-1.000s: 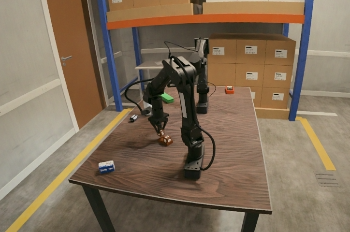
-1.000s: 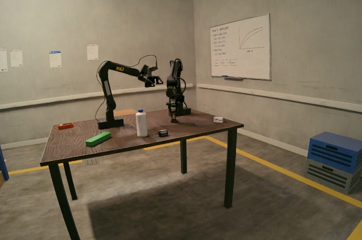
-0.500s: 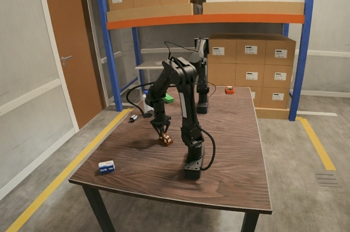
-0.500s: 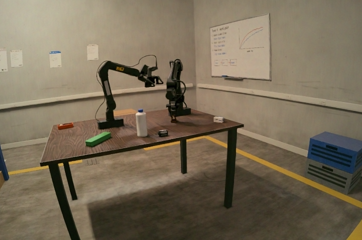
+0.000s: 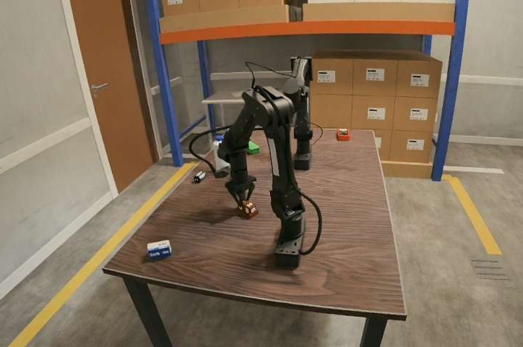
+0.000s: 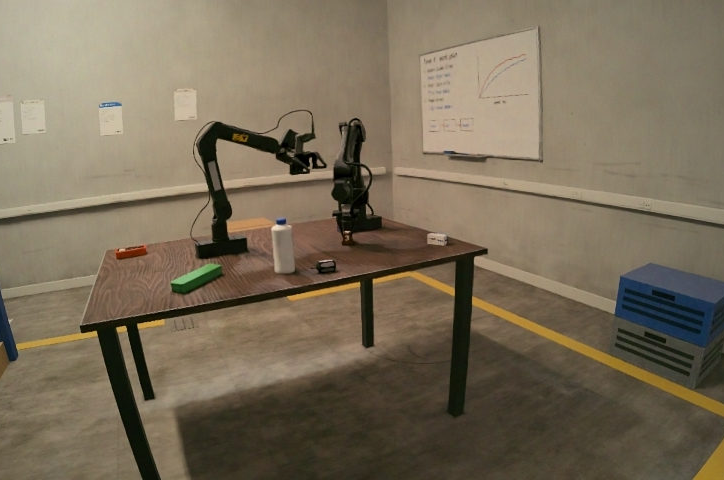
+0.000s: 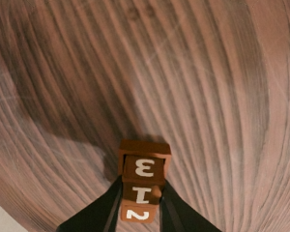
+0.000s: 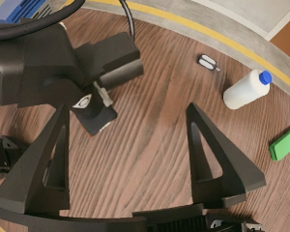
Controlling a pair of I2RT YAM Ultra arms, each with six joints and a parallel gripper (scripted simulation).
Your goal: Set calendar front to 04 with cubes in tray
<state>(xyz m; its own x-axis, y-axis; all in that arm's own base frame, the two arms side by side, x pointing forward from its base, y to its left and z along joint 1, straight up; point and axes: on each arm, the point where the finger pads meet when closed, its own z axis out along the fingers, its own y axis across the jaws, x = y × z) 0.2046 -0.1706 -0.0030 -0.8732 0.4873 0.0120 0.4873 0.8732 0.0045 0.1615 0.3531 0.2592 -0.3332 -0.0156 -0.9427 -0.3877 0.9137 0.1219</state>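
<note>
Now: the brown calendar tray 30 mm below my left hand, 20 mm behind it and 10 mm to the left of it. The rest, counted from my left hand: black item: 260 mm ahead, 240 mm to the right, 20 mm below.
</note>
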